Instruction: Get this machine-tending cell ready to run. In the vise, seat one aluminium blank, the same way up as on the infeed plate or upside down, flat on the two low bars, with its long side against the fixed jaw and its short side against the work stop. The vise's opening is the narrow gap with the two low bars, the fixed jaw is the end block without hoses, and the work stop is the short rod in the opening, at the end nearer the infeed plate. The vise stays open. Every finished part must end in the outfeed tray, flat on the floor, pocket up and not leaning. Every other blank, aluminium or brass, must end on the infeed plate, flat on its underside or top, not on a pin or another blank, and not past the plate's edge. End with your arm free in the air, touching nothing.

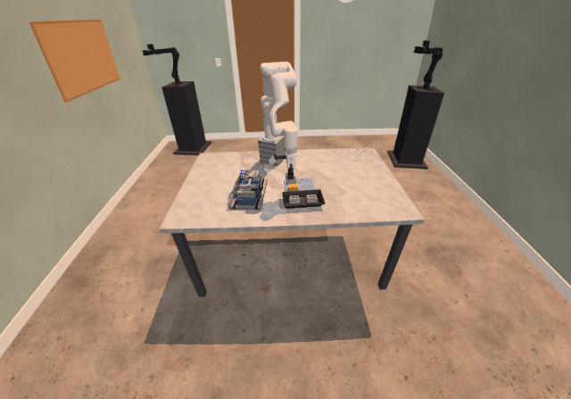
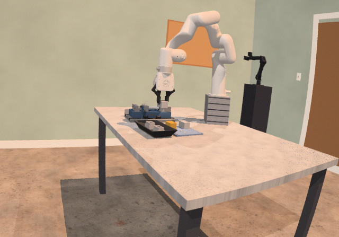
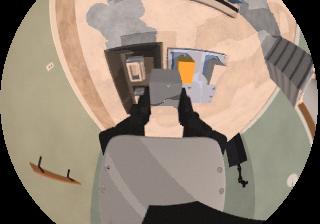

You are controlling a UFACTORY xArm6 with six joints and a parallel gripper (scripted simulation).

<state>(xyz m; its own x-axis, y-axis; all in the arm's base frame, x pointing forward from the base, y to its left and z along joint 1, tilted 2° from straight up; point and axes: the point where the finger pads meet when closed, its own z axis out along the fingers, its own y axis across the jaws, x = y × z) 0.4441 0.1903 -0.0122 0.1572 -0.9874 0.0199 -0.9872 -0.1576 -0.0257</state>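
The blue vise is 1 cm ahead of my hand, 26 cm to the right of it and 13 cm below it. Also, from my hand: brass blank (6 cm behind, 1 cm to the left, 14 cm below).
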